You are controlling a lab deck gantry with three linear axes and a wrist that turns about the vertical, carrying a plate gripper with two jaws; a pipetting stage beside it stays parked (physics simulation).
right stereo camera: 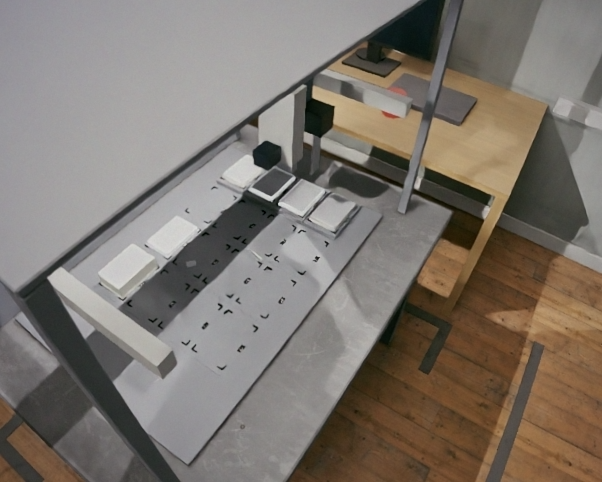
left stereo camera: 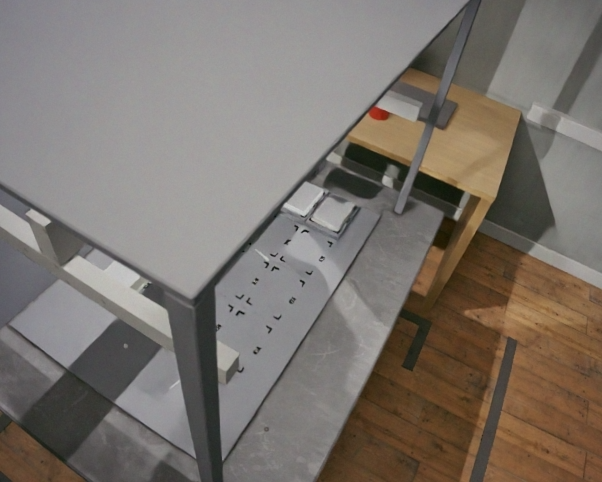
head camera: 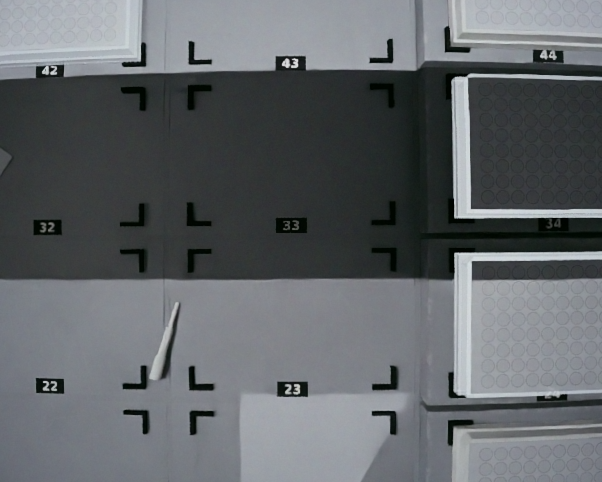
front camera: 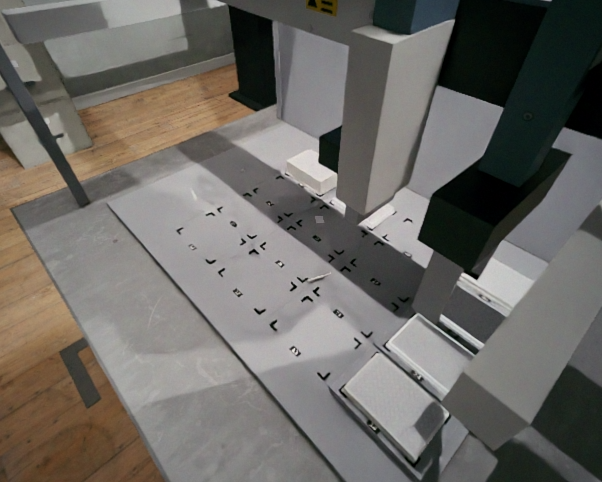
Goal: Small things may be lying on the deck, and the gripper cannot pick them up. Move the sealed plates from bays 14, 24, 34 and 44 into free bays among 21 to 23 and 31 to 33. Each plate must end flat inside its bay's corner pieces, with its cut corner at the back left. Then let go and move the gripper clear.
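Seen in the pictures: gripper, fingertip midpoint: [right stereo camera: 297,163] [front camera: 446,291]; robot's base, link origin: [right stereo camera: 222,368] [left stereo camera: 240,371] [front camera: 178,231].
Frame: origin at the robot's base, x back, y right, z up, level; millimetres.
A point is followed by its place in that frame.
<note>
White sealed plates sit in bay 14 [front camera: 396,401] @(x -559, y -43, z 29 mm) [head camera: 532,459] @(x -535, y -70, z 29 mm) [left stereo camera: 332,210] @(x -551, y -47, z 29 mm) [right stereo camera: 332,210] @(x -552, y -44, z 29 mm), bay 24 [front camera: 427,346] @(x -541, y -149, z 29 mm) [head camera: 532,326] @(x -533, y -150, z 29 mm) [left stereo camera: 304,198] @(x -547, y -138, z 29 mm) [right stereo camera: 301,197] @(x -547, y -146, z 29 mm), bay 34 [head camera: 532,145] @(x -534, y -256, z 29 mm) [right stereo camera: 273,181] @(x -558, y -255, z 29 mm) and bay 44 [head camera: 532,20] @(x -537, y -331, z 29 mm) [right stereo camera: 242,171] @(x -541, y -362, z 29 mm). Their right parts lie outside the head view. My gripper [front camera: 447,286] @(x -530, y -155, z 160 mm) [right stereo camera: 314,168] hangs by these plates, empty. One finger shows at the outer end of its body, as when open; the other is hidden. Bays 22, 23, 32 and 33 hold no plate. Bays 21 and 31 show plate-free in the right stereo view.
A tall block [front camera: 310,170] @(x -75, y -337, z 42 mm) [right stereo camera: 128,268] @(x -61, y -351, z 42 mm) stands in bay 41; a plate [head camera: 65,30] @(x -248, y -337, z 14 mm) [right stereo camera: 173,235] @(x -227, y -358, z 14 mm) is in bay 42. A pipette tip [front camera: 319,277] @(x -311, y -136, z 4 mm) [head camera: 164,341] @(x -310, y -137, z 5 mm) lies between bays 22 and 23. A small square piece [front camera: 319,219] @(x -188, y -258, z 1 mm) [right stereo camera: 190,263] @(x -186, y -260, z 1 mm) lies in bay 32. The pipetting stage stands beside the gripper.
</note>
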